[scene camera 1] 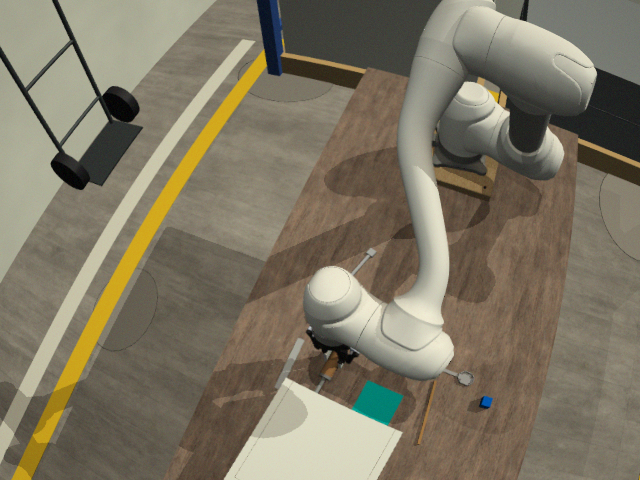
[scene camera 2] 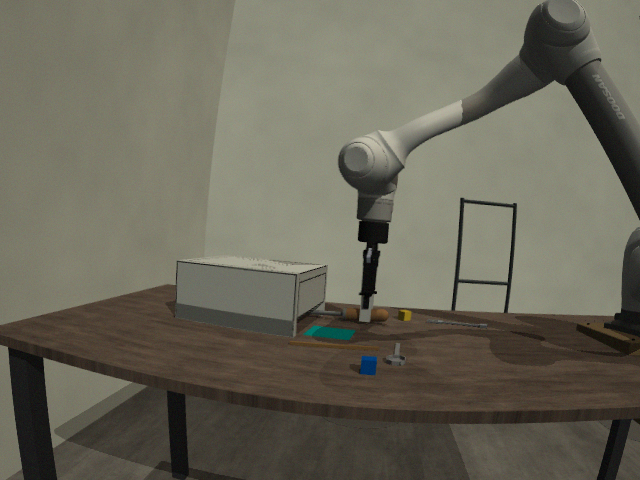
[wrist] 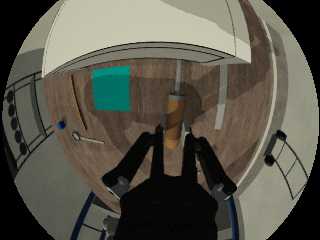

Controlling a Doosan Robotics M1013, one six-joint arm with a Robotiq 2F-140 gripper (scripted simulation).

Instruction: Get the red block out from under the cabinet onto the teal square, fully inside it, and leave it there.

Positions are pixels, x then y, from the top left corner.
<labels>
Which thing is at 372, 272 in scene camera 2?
My gripper.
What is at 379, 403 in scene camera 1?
A teal square.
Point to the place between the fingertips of my gripper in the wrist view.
174, 120
</labels>
